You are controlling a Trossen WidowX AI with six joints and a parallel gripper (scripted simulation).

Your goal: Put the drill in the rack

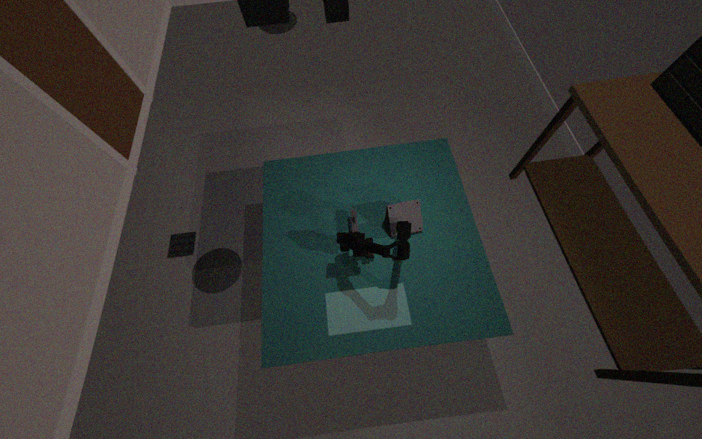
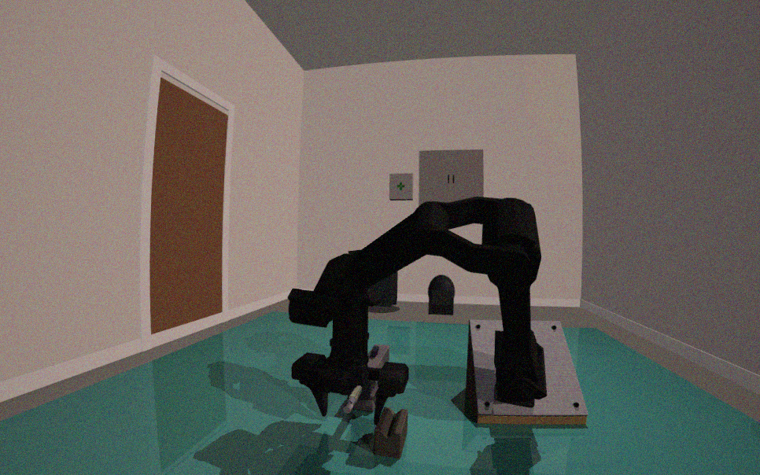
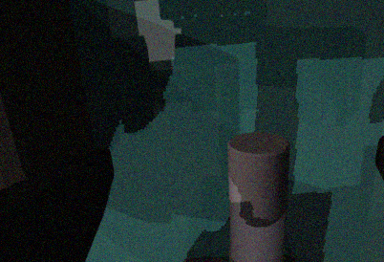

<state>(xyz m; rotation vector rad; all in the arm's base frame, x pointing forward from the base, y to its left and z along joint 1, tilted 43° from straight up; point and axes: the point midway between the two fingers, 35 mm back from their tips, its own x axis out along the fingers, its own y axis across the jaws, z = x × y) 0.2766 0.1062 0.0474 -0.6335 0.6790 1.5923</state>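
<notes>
My gripper tip is 50 mm to the left of the drill and 30 mm below it. From my gripper tip the other things lie so: brown rack: 80 mm behind, 20 mm to the left; grey block: 140 mm to the right, 30 mm above.
</notes>
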